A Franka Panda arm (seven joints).
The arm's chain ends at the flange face. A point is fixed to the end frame.
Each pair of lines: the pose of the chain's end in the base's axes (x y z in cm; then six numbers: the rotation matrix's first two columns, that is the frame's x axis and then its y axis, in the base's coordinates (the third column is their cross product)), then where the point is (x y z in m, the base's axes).
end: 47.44, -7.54, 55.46, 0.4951, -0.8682, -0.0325, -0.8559, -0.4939, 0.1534
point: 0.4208 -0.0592 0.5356
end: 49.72, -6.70, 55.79, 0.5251, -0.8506, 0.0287, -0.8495, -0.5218, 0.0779
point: 0.4451 -0.0529 0.5336
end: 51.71, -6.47, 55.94, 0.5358, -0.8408, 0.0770, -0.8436, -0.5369, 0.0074
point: 0.4671 -0.0517 0.5307
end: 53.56, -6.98, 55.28, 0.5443, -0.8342, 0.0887, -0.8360, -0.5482, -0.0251
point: 0.4864 -0.0572 0.5225
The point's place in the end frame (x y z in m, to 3 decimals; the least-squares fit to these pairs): -0.040 0.035 0.026
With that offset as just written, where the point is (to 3 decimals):
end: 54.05, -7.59, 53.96, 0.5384, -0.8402, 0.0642, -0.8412, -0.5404, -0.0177
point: 0.491 -0.062 0.510
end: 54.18, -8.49, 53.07, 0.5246, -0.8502, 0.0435, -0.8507, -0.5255, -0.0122
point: 0.492 -0.070 0.503
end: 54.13, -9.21, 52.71, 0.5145, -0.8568, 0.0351, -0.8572, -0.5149, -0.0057
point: 0.491 -0.077 0.500
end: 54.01, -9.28, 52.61, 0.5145, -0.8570, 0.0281, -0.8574, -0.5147, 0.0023
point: 0.490 -0.077 0.499
